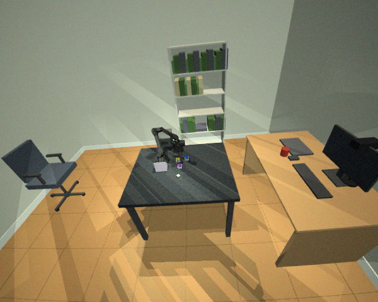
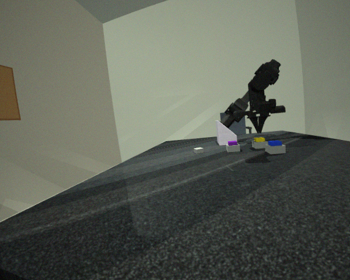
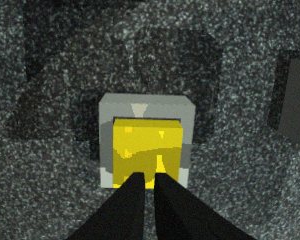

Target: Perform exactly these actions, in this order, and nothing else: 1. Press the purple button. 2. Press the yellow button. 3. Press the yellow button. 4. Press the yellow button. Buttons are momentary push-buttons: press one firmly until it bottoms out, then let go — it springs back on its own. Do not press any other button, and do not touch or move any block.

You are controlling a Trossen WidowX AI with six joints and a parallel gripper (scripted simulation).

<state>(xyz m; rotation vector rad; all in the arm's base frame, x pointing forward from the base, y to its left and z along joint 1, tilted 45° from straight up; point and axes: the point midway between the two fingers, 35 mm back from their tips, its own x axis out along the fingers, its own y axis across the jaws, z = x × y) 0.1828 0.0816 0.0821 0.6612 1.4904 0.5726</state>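
The yellow button is 30 mm below my gripper tip. Round my gripper tip: blue button (100 mm ahead, 10 mm to the left, 30 mm below); small white block (250 mm to the right, 50 mm below); purple button (20 mm ahead, 110 mm to the right, 30 mm below).
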